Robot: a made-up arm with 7 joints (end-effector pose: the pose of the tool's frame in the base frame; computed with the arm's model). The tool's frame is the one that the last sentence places.
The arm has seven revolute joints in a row. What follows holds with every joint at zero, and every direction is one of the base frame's.
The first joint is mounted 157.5 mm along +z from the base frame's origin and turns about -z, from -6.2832 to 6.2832 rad.
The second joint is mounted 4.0 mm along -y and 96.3 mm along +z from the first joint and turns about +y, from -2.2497 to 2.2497 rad.
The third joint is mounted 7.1 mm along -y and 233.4 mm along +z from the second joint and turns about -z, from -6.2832 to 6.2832 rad.
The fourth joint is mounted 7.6 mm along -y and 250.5 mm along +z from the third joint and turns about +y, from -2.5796 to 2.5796 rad.
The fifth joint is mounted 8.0 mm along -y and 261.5 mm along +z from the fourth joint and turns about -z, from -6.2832 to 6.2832 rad.
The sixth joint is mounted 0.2 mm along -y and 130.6 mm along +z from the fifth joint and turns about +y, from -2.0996 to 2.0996 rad.
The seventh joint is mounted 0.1 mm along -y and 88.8 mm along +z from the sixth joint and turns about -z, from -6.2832 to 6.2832 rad.
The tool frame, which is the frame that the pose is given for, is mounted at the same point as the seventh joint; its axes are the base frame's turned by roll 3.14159, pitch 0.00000 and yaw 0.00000 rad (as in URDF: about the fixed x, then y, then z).
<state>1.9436 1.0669 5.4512 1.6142 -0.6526 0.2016 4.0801</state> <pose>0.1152 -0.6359 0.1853 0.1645 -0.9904 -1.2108</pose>
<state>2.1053 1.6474 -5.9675 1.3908 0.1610 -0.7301 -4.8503</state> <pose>-0.4329 -0.4291 -0.2093 0.5363 1.0197 2.5817</pose>
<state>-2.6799 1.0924 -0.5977 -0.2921 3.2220 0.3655 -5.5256</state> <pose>-0.6334 0.4444 0.7980 2.4491 -1.1684 0.6803</pose>
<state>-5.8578 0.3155 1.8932 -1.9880 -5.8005 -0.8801 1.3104</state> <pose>0.3328 0.2330 0.4456 -0.1897 -0.2206 2.3519</pose>
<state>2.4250 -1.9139 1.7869 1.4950 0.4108 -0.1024 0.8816</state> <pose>0.0339 0.6605 -0.0319 0.2700 1.4501 -1.2870</pose>
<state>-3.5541 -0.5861 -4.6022 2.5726 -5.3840 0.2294 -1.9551</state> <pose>-0.0194 0.2683 0.2831 -0.4705 0.4846 -2.4236</pose>
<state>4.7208 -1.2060 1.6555 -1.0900 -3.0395 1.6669 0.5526</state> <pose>-0.3733 -0.5326 0.4862 1.3884 0.0290 0.5873</pose>
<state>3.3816 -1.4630 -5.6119 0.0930 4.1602 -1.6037 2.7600</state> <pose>0.8683 -0.0747 0.3552 0.0308 -1.9038 2.1339</pose>
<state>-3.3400 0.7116 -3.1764 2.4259 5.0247 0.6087 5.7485</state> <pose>0.1275 0.0806 0.5372 -0.2998 -1.4502 1.7350</pose>
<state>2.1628 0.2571 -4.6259 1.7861 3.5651 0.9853 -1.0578</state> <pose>-0.4305 0.1772 0.7002 2.6227 0.2299 1.4389</pose>
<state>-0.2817 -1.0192 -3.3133 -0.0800 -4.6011 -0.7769 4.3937</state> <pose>-0.7346 -0.2663 0.7773 -1.0817 1.8529 0.7828</pose>
